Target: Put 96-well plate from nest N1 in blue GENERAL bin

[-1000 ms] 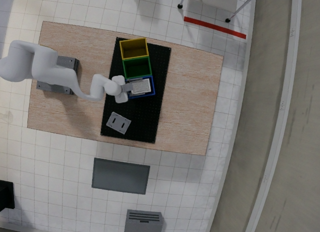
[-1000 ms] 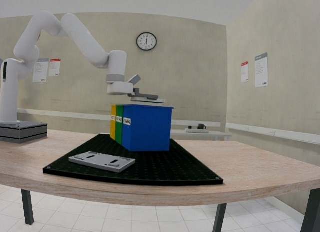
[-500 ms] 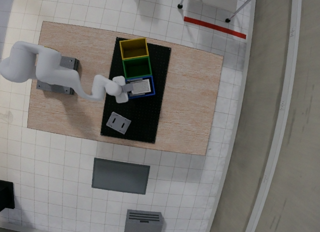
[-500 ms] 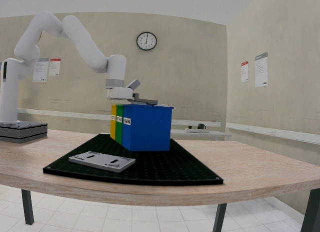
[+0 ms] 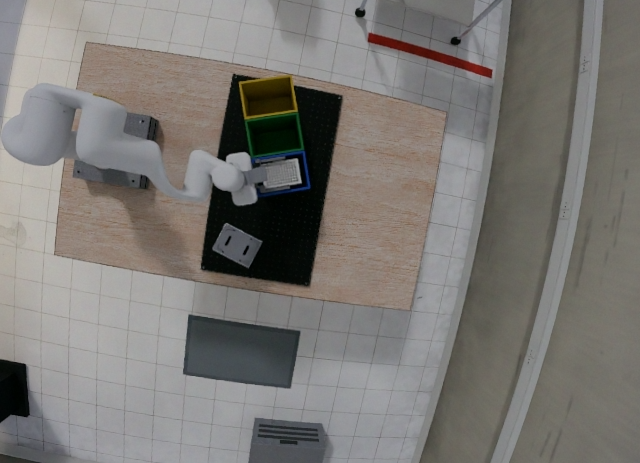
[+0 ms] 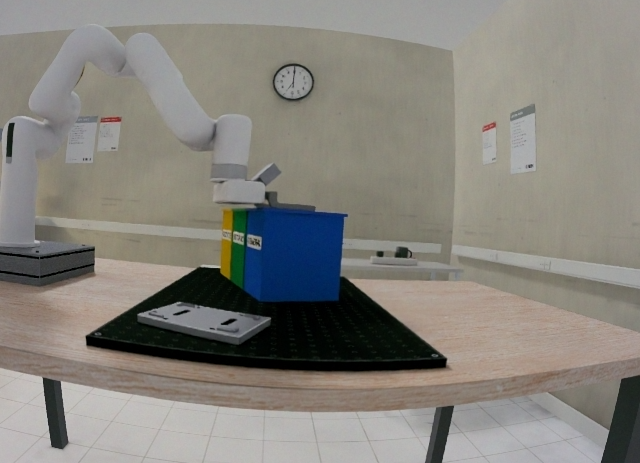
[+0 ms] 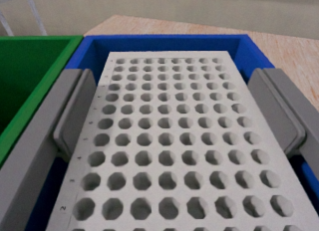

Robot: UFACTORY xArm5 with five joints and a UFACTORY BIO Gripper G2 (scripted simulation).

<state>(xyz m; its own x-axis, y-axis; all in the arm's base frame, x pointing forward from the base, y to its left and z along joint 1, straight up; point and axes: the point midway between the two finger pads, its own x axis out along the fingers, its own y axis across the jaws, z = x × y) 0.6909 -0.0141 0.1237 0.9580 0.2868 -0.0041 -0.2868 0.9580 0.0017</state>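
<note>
The white 96-well plate lies 10 mm below my hand. Round my hand: green bin: 40 mm behind, 130 mm to the left, 90 mm below; then blue general bin: 90 mm below; then yellow bin: 80 mm behind, 250 mm to the left, 90 mm below.
</note>
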